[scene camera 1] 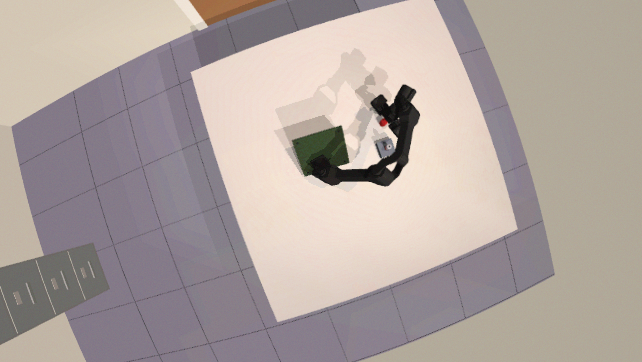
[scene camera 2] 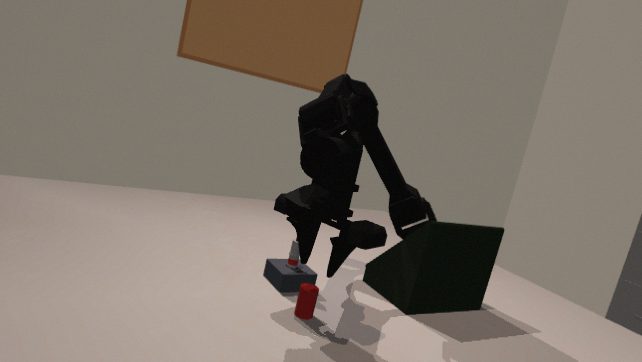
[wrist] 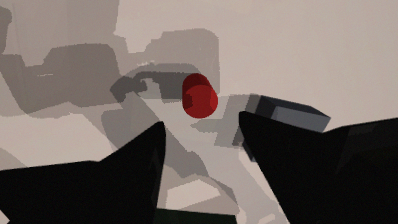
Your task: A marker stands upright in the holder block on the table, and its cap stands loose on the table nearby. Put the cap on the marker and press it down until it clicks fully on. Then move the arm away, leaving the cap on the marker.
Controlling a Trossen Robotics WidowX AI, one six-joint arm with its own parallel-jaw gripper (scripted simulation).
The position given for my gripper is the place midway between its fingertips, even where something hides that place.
Observation:
In view: my gripper (scene camera 2: pixel 316 270) and a red cap (wrist: pixel 199 100).
My gripper shows as well in the wrist view (wrist: pixel 202 122).

